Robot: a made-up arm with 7 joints. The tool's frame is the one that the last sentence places. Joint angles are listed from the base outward.
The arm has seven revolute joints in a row. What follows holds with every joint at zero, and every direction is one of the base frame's.
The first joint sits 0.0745 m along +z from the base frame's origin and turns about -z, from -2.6 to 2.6 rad.
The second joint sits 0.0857 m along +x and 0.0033 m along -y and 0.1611 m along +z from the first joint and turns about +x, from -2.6 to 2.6 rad.
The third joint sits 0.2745 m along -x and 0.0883 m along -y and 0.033 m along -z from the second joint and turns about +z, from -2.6 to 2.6 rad.
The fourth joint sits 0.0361 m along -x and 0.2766 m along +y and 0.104 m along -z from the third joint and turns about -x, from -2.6 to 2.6 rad.
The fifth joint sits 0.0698 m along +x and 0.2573 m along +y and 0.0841 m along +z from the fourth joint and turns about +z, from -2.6 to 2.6 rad.
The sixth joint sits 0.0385 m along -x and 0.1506 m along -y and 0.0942 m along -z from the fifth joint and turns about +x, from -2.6 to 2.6 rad.
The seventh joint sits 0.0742 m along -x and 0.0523 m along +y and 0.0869 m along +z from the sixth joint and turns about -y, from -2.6 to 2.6 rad.
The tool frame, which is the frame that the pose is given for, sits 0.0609 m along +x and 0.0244 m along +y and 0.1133 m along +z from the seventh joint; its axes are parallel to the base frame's.
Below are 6 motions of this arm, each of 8 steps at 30 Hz.
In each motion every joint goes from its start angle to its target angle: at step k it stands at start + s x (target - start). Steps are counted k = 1, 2, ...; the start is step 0. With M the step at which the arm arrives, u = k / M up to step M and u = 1 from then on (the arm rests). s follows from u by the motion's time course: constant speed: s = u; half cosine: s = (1 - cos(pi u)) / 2; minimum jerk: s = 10 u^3 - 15 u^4 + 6 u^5.
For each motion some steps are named. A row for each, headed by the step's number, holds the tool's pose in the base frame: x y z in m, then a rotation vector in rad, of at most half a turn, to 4 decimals.
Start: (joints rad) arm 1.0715 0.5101 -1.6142 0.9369 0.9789 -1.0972 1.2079
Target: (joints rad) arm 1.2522 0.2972 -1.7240 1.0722 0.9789 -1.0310 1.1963
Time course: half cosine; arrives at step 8
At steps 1, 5, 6, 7, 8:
1: 0.1834 -0.0933 0.0383 -0.4302 0.2032 -0.4356
5: 0.1242 -0.1384 0.0121 -0.4011 0.4014 -0.5817
6: 0.1074 -0.1477 0.0072 -0.3910 0.4500 -0.6201
7: 0.0957 -0.1533 0.0042 -0.3836 0.4822 -0.6462
8: 0.0915 -0.1552 0.0033 -0.3809 0.4935 -0.6555

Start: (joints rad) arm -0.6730 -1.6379 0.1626 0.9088 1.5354 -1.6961 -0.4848
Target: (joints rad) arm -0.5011 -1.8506 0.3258 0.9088 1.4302 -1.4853 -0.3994
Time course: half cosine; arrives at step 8
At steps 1, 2, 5, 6, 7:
1: 0.0931 -0.4626 0.0056 1.6660 0.1832 -0.8194
2: 0.0785 -0.4724 0.0138 1.6619 0.1380 -0.8268
5: -0.0017 -0.5132 0.0572 1.6325 -0.0858 -0.8638
6: -0.0274 -0.5223 0.0706 1.6210 -0.1513 -0.8747
7: -0.0450 -0.5275 0.0797 1.6128 -0.1948 -0.8818

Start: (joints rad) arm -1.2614 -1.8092 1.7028 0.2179 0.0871 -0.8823 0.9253
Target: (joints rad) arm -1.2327 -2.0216 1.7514 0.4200 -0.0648 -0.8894 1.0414
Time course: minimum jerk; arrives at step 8
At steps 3, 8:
3: -0.1685 -0.7313 0.5800 0.8039 -0.1168 -2.1181
8: -0.1962 -0.7195 0.6314 0.7906 -0.1752 -1.9864

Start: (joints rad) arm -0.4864 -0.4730 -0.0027 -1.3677 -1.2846 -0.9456 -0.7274
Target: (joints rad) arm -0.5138 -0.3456 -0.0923 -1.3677 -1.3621 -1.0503 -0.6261
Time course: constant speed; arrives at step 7
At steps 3, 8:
3: -0.2419 0.1623 0.2404 -0.1530 1.6875 -0.4311
8: -0.2262 0.1718 0.2610 -0.1521 1.7108 -0.4021

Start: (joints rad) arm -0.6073 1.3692 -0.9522 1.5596 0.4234 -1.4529 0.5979
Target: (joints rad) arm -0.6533 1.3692 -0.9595 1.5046 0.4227 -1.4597 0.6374
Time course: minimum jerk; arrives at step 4
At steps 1, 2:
1: -0.3035 0.3038 0.2810 -1.0053 -0.2004 1.8037
2: -0.3063 0.3012 0.2849 -0.9800 -0.2167 1.8138

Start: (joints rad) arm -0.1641 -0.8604 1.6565 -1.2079 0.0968 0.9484 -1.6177
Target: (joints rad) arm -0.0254 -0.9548 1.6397 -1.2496 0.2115 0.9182 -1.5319
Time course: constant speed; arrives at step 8
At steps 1, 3, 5, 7, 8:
1: -0.4444 -0.1021 0.2926 -0.4890 -2.4937 -0.9629
3: -0.4456 -0.0813 0.2881 -0.5502 -2.5037 -0.9749
5: -0.4459 -0.0608 0.2835 -0.6124 -2.5128 -0.9866
7: -0.4453 -0.0405 0.2788 -0.6756 -2.5208 -0.9979
8: -0.4446 -0.0304 0.2764 -0.7076 -2.5244 -1.0035

